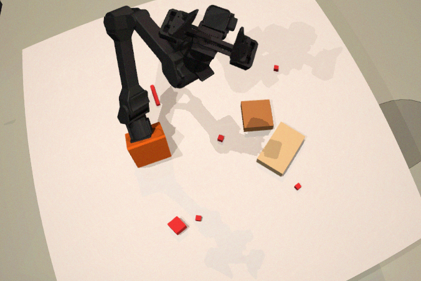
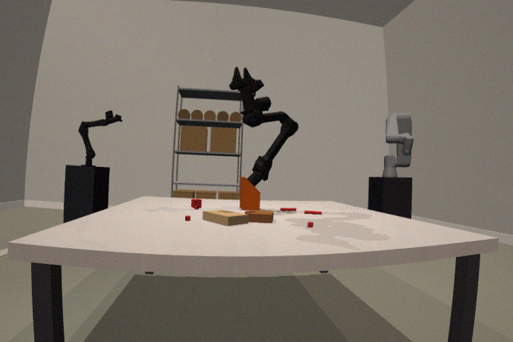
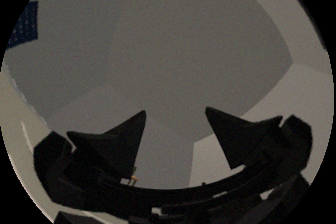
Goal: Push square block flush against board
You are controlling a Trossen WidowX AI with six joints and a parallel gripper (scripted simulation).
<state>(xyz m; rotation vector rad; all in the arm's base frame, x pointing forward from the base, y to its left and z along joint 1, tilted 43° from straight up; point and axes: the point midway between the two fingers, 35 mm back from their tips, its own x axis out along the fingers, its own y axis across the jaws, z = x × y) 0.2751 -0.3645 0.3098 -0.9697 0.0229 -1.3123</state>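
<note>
The square brown block is 150 mm ahead of my gripper tip, 100 mm to the left of it and 650 mm below it. From my gripper tip the other things lie so: red square: 180 mm behind, 200 mm to the right, 650 mm below; pale tan board: 200 mm ahead, 30 mm to the right, 650 mm below.
</note>
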